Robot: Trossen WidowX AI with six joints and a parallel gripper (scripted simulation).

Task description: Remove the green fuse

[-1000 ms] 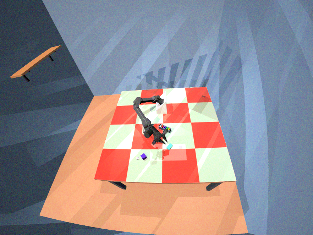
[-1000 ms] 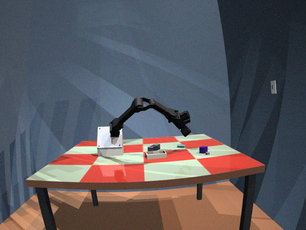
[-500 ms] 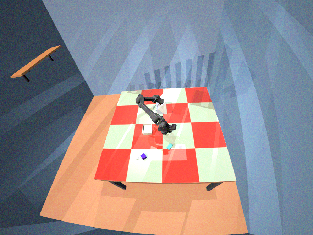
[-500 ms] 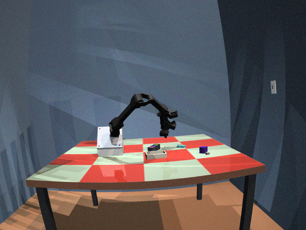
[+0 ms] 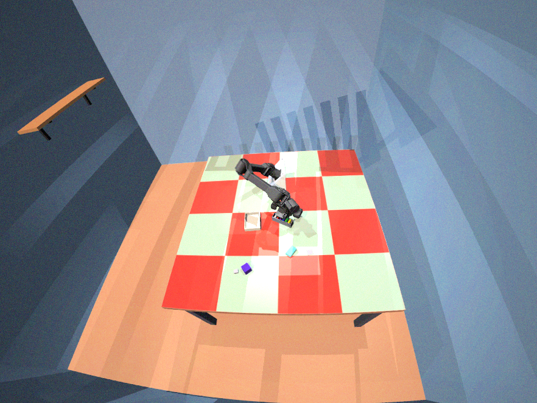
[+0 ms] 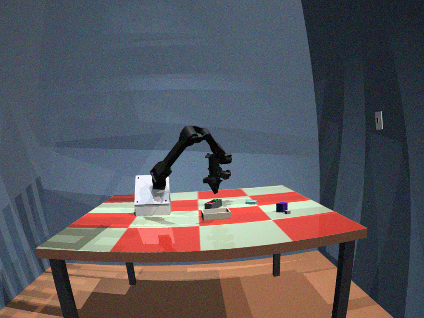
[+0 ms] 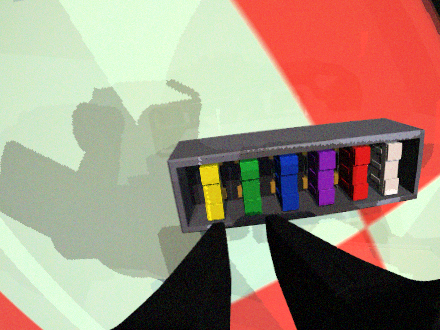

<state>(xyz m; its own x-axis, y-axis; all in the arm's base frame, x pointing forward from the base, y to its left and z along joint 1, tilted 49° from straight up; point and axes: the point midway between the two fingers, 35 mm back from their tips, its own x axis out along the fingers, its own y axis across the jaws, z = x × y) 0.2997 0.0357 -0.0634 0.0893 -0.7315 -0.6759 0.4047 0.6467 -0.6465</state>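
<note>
Right now the green fuse is 10 mm to the right of my gripper tip and 50 mm below it. The rest, counted from my gripper tip: beige tray (230 mm to the right, 70 mm below); teal block (200 mm ahead, 30 mm to the left, 70 mm below); purple cube (330 mm ahead, 220 mm to the right, 60 mm below).
</note>
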